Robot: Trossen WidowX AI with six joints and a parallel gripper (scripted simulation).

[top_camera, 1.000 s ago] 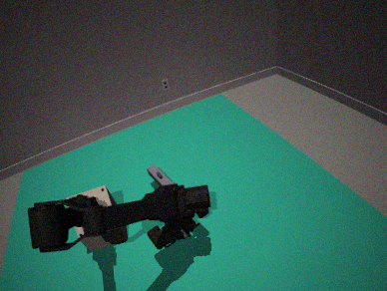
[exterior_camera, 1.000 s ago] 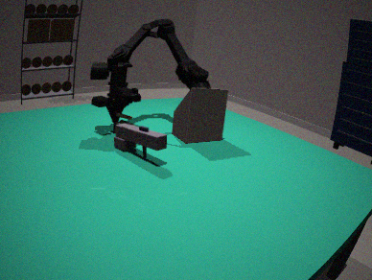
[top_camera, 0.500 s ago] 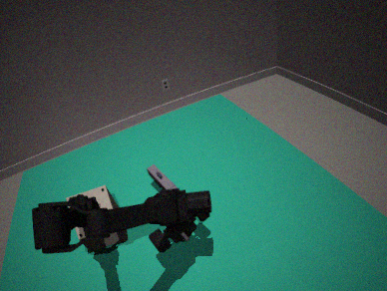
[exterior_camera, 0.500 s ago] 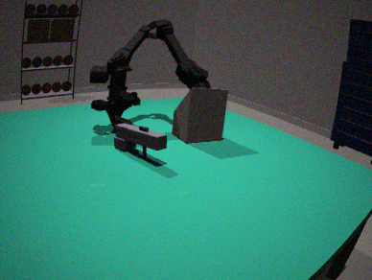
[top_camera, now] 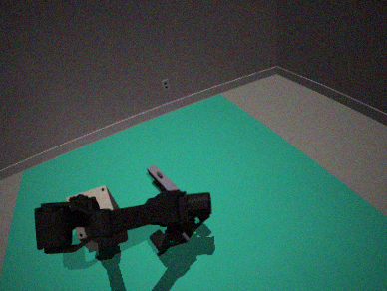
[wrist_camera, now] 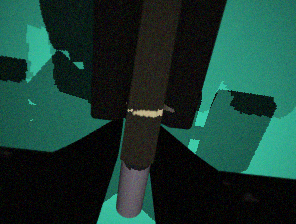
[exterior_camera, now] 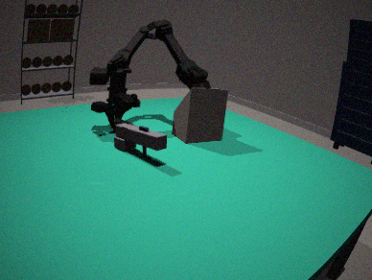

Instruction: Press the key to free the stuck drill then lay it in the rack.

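Right now the drill is 40 mm to the left of my gripper tip, 30 mm above it and 10 mm behind it. From my gripper tip the other things lie so: grey housing (230 mm to the left, 40 mm above, 10 mm behind); dark brown block (50 mm to the left, 20 mm behind, 10 mm above); small dark key (260 mm to the left, 50 mm above, 20 mm behind).
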